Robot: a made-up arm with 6 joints.
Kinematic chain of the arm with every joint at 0, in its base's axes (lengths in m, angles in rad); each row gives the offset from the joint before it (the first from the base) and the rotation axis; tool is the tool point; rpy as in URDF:
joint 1: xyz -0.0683 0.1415 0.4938 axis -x
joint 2: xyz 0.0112 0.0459 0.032 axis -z
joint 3: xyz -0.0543 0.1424 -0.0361 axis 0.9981 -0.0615 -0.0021
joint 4: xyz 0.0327 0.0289 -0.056 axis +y
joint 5: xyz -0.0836 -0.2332 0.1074 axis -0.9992 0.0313 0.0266
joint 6: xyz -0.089 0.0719 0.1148 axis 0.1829 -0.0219 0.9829
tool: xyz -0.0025 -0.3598 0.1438 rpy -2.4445 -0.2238 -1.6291
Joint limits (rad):
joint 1: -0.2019..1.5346
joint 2: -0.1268..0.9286
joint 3: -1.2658..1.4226
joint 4: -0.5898..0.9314
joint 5: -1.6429..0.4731
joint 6: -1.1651..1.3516
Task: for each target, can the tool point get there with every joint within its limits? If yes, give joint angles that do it. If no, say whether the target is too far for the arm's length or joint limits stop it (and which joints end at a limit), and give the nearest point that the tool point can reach.
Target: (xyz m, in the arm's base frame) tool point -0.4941 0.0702 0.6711
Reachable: yes | joints 0.3566 0.5884 -0.6653 -0.1525 -1.4295 -0.2234
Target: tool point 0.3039 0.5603 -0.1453
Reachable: no: joint limits stop it (at a limit: joint 1, joint 2, joint 3, joint 6) | nearest point 0.2704 0.5364 -0.0905 | short by 0.069 m
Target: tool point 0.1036 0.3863 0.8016
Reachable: yes | joints 0.8156 0.6131 -0.5736 0.3132 0.3106 0.8062
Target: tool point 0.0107 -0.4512 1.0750
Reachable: no: joint limits stop it (at a limit: joint 1, joint 2, joint 4, joint 6) | nearest point -0.0630 -0.2335 0.9179 | short by 0.278 m
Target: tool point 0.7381 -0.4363 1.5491
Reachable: no: too far | nearest point 0.2910 0.0628 1.0238 | short by 0.851 m
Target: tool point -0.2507 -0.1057 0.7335
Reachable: yes | joints 1.2443 0.5956 0.6046 0.3950 -0.3321 0.4184
